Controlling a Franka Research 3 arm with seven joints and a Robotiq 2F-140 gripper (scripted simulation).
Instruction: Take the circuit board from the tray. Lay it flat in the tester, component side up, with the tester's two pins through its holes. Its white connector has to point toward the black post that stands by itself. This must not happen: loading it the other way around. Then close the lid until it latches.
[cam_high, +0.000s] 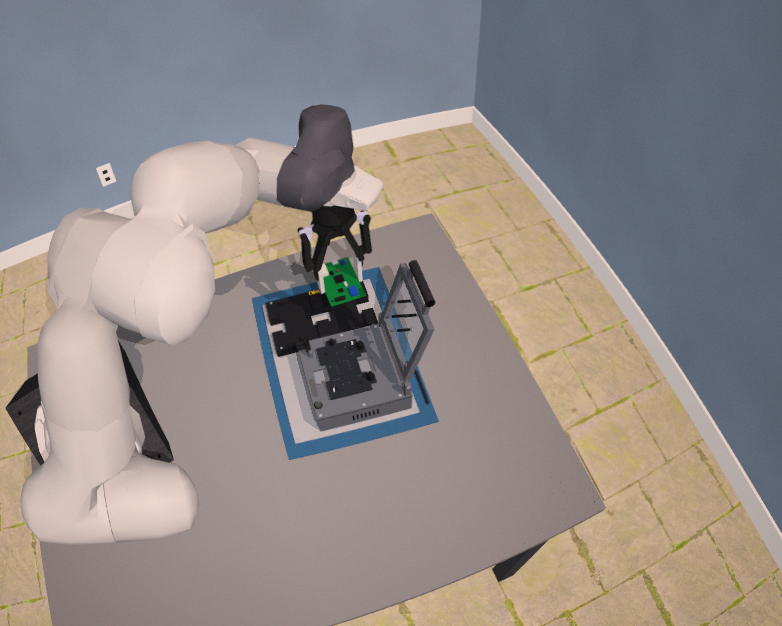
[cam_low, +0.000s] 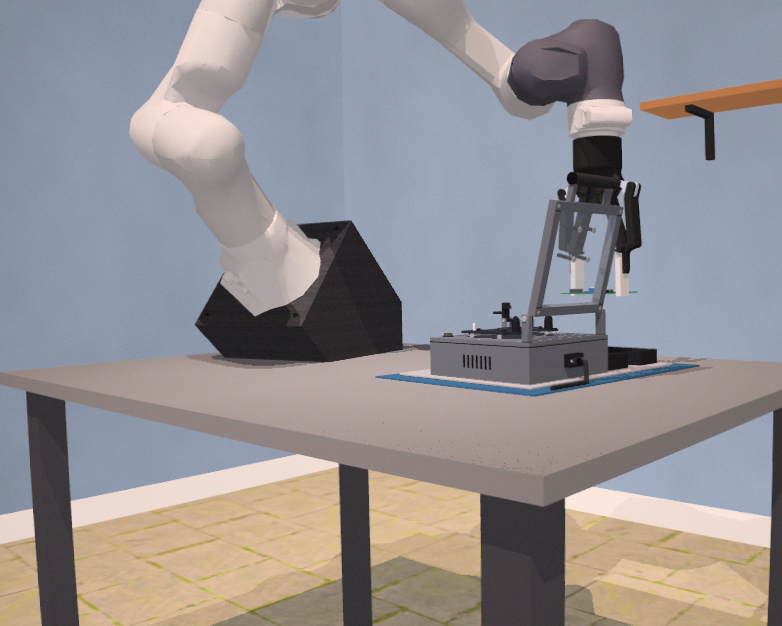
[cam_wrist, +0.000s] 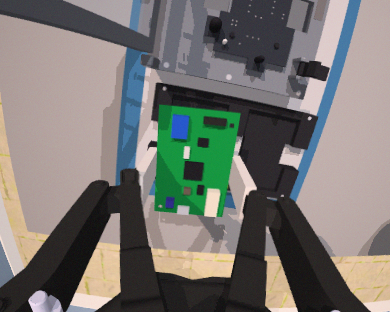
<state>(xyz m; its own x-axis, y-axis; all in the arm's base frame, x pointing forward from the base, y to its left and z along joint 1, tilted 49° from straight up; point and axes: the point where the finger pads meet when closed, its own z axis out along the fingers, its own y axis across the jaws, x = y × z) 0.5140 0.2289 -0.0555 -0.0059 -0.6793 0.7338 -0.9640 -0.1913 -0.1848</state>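
Now: hand 2 cm above the green circuit board. From my hand the other things lie so: black nest: 5 cm behind, 16 cm to the right, 7 cm below; tester lid: 7 cm ahead, 18 cm to the right, 4 cm above.
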